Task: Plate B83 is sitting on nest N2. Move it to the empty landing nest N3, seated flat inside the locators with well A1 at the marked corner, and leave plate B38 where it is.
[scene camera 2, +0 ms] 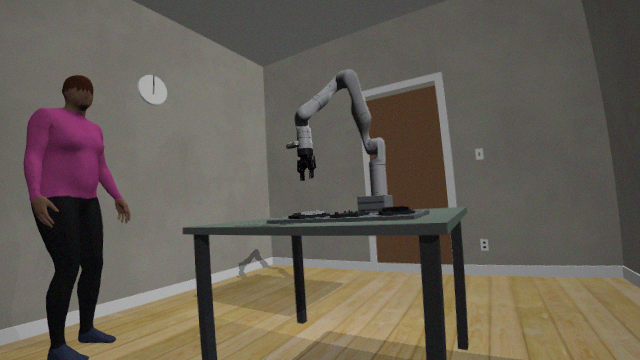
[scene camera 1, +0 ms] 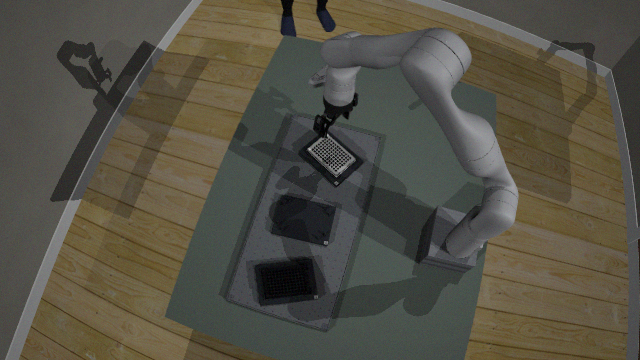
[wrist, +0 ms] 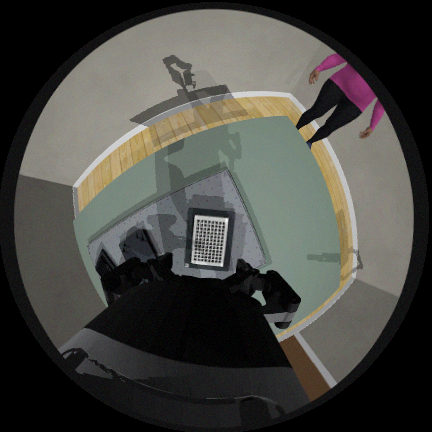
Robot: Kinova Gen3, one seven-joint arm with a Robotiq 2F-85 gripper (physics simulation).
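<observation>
A white well plate (scene camera 1: 331, 156) (scene camera 2: 314, 213) (wrist: 210, 241) lies on a dark nest (scene camera 1: 318, 167) (wrist: 212, 212) turned at an angle. A middle dark nest (scene camera 1: 304, 220) (wrist: 139, 243) is empty, with a pale corner mark (scene camera 1: 325, 242). A black well plate (scene camera 1: 286, 281) (scene camera 2: 396, 210) (wrist: 105, 260) lies on a third nest, which has a pale corner mark (scene camera 1: 316, 297). Labels and well A1 cannot be read. My gripper (scene camera 1: 335, 125) (scene camera 2: 307, 177) (wrist: 203, 263) is open and empty, pointing down, high above the table near the white plate.
The nests stand on a grey perforated board (scene camera 1: 345, 270) (wrist: 245, 240) on the green table (scene camera 1: 220, 260) (scene camera 2: 260, 227). The arm's base (scene camera 1: 440, 235) (scene camera 2: 375, 202) stands beside the board. A person (scene camera 2: 70, 155) (wrist: 345, 90) stands beyond the table's edge.
</observation>
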